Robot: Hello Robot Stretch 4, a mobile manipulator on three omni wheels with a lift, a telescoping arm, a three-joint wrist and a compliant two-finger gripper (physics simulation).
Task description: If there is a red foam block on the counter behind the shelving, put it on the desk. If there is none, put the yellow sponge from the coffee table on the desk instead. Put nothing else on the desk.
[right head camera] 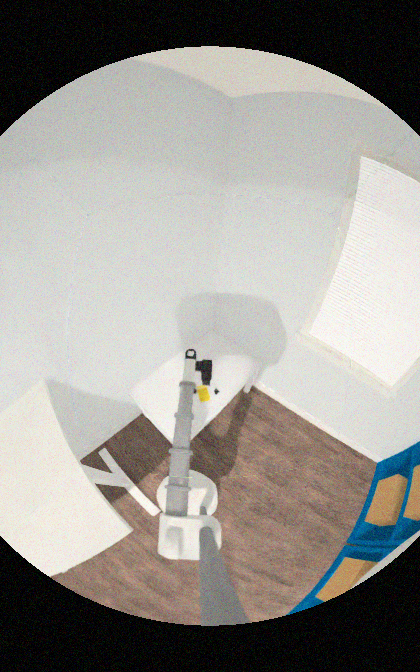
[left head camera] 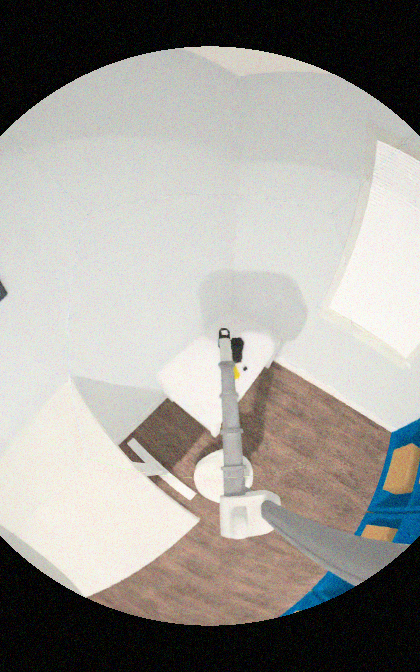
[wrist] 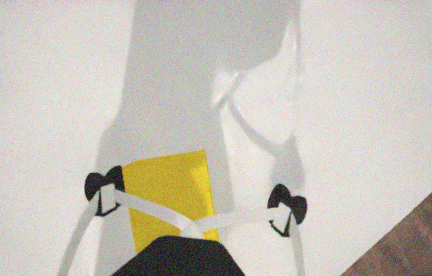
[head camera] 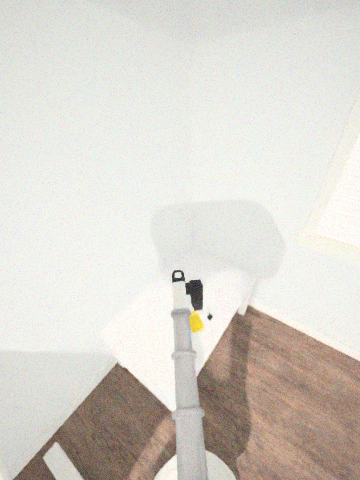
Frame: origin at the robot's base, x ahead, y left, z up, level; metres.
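Seen in the pictures: gripper, between the fingertips: (wrist: 199, 191) (head camera: 196, 320).
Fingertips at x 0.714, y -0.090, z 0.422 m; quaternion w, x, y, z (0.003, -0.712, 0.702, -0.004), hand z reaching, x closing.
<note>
A point is followed by its place in that frame.
The yellow sponge (head camera: 196, 322) {x 0.675, y -0.082, z 0.467 m} (left head camera: 236, 373) (right head camera: 203, 395) (wrist: 165, 180) {x 0.729, y -0.064, z 0.467 m} lies on a white table (head camera: 140, 335) {x 0.650, y 0.231, z 0.422 m} (left head camera: 190, 375) (right head camera: 160, 400) (wrist: 50, 75) {x 0.799, y 0.057, z 0.422 m} in the corner. My gripper (head camera: 199, 315) {x 0.714, y -0.090, z 0.422 m} (right head camera: 205, 391) (wrist: 199, 191) {x 0.714, y -0.090, z 0.422 m} is open over the table, with one fingertip on each side of the sponge. In the wrist view the left fingertip is at the sponge's left edge, and a wide gap separates the right fingertip from it. The sponge's near end is hidden behind the gripper body. No red foam block shows. I cannot tell whether the fingertips touch the sponge or table.
A large cream surface (left head camera: 75, 500) (right head camera: 50, 490) stands at the left, with a white leg frame (right head camera: 131, 485) beside it. Blue shelving (left head camera: 390, 500) (right head camera: 380, 535) with cardboard boxes (left head camera: 402, 469) (right head camera: 385, 500) stands at the right. Walls rise behind the white table.
</note>
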